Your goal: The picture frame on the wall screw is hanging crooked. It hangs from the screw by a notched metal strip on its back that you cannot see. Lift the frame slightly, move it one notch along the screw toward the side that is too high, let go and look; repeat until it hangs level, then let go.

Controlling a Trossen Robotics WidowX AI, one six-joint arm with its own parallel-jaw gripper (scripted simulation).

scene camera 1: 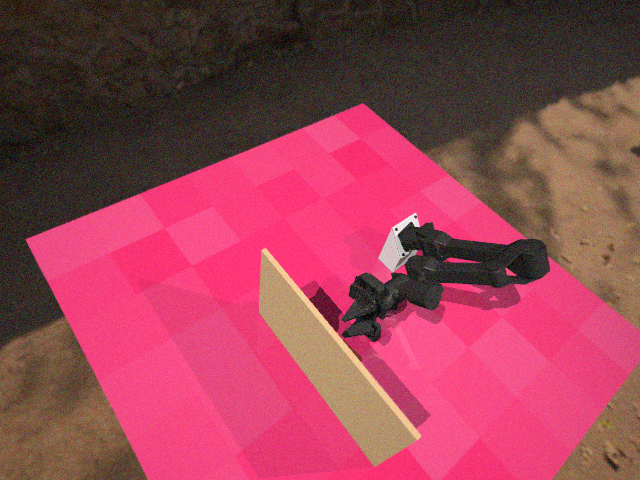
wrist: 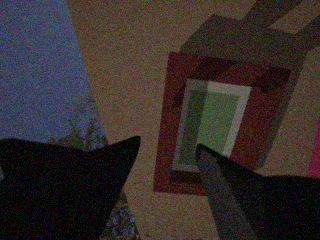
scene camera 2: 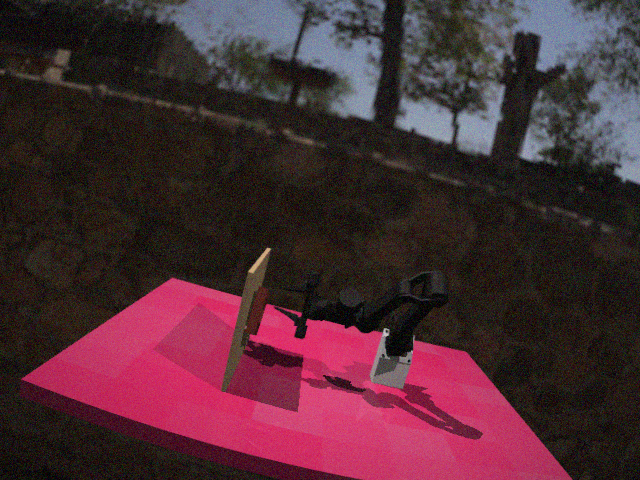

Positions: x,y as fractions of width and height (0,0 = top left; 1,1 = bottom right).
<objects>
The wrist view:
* gripper: 0.53,0.60
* tan wall panel: 0.39,0.24
</objects>
